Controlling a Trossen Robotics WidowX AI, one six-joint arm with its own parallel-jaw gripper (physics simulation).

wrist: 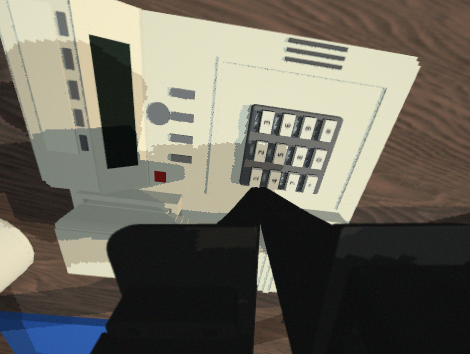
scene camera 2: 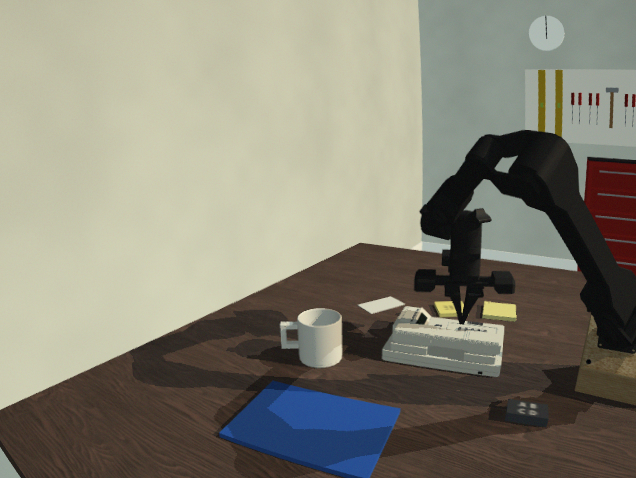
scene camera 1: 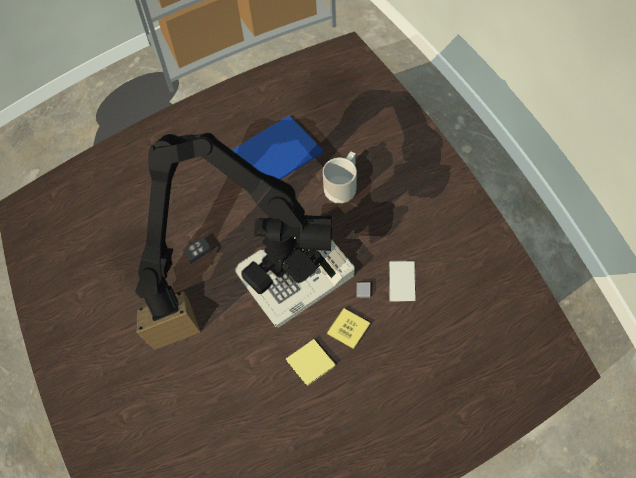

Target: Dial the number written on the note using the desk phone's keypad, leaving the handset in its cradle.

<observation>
I see my gripper, a white mug, a blue folder, a white card, a handset and a desk phone.
My gripper is seen too in the wrist view and in scene camera 1.
</observation>
